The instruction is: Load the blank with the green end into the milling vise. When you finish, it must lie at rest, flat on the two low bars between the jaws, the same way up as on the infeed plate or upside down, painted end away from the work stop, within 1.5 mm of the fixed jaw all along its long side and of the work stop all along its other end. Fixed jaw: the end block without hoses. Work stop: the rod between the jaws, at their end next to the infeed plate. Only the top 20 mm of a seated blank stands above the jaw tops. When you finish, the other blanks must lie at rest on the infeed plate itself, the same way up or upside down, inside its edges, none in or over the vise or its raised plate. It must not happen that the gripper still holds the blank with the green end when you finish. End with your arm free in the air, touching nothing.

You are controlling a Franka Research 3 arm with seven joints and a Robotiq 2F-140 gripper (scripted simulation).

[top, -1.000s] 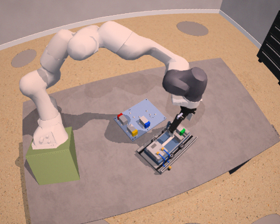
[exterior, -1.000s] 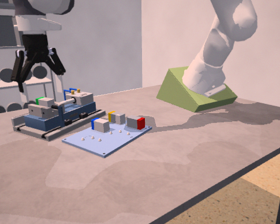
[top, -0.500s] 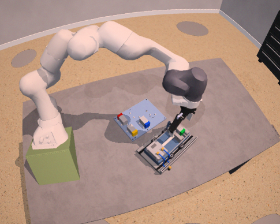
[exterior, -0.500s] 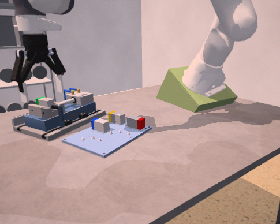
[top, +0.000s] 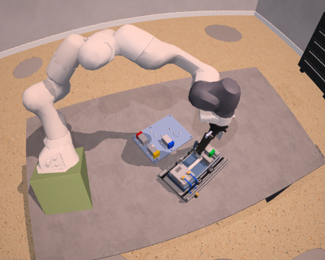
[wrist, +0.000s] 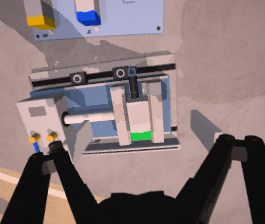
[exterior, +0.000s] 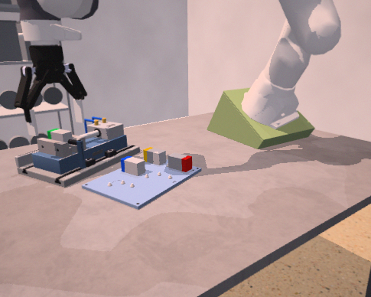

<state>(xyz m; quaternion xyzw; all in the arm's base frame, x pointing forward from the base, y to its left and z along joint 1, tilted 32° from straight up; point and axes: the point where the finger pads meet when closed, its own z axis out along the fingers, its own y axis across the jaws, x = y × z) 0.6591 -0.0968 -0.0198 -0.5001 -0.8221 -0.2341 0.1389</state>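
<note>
The green-ended blank is 4 cm below my hand. The rest, counted from my hand: blue-ended blank 15 cm behind, 14 cm to the left, 11 cm below; then fixed jaw 6 cm below, 2 cm ahead, 1 cm to the left; then black work stop rod 4 cm to the left, 4 cm below, 3 cm behind.
</note>
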